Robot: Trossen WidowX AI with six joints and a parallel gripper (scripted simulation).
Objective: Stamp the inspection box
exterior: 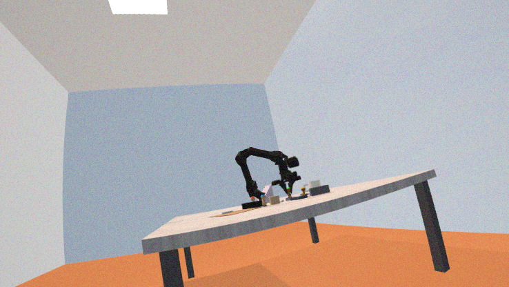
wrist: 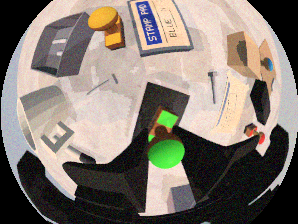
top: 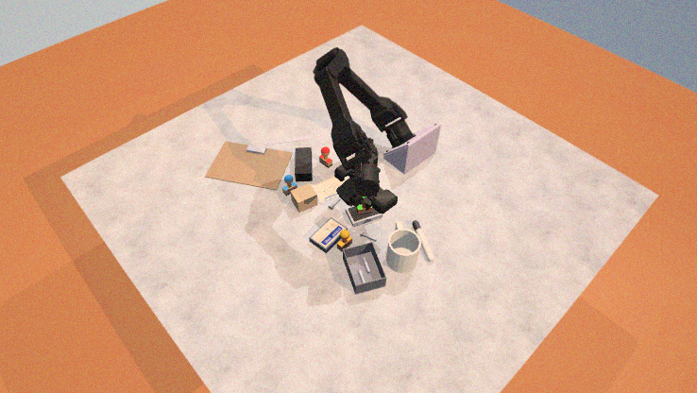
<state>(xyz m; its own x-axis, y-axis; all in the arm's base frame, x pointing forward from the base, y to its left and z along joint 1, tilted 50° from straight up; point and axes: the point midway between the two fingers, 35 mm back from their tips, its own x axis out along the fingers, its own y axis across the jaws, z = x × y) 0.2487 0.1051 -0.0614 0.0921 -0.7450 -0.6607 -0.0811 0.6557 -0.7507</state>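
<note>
The green-knobbed stamp lies right at my gripper tip. Round my gripper tip: ink pad 3 cm below; then mug 1 cm ahead, 17 cm to the left; then yellow-knobbed stamp 11 cm ahead, 5 cm to the left, 2 cm below.
</note>
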